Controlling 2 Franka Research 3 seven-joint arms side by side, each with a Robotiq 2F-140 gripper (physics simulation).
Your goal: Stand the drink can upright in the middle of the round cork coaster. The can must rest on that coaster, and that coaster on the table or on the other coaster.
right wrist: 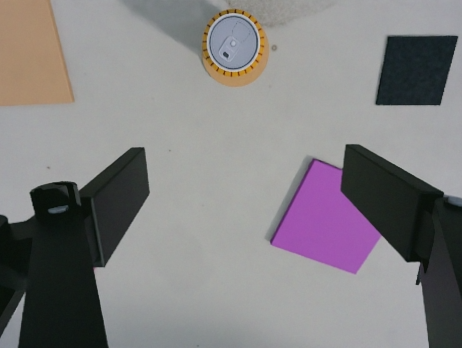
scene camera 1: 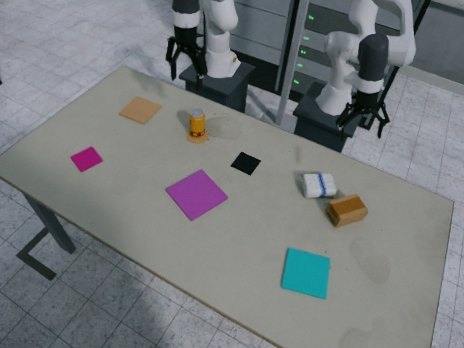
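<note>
The orange drink can [scene camera 1: 197, 123] [right wrist: 233, 44] stands upright on the round cork coaster [scene camera 1: 198, 141] [right wrist: 237, 82]. In scene camera 1 the coaster's rim shows on both sides of the can's base, and the can looks close to its middle. The coaster lies flat on the table; the can hides most of it. My right gripper [scene camera 1: 187, 76] [right wrist: 245, 169] is open and empty, raised near the table's back edge, apart from the can. My left gripper [scene camera 1: 361, 132] is open and empty, raised beyond the back edge at the right.
A black square [scene camera 1: 245, 163] [right wrist: 416, 70] lies right of the can. An orange-tan square [scene camera 1: 140, 110] [right wrist: 30, 55], a magenta square [scene camera 1: 86, 159] and a purple square [scene camera 1: 196, 194] [right wrist: 322, 220] also lie on the table. Farther right are a white blue-striped block [scene camera 1: 312, 185], a brown box [scene camera 1: 347, 210] and a teal square [scene camera 1: 306, 273].
</note>
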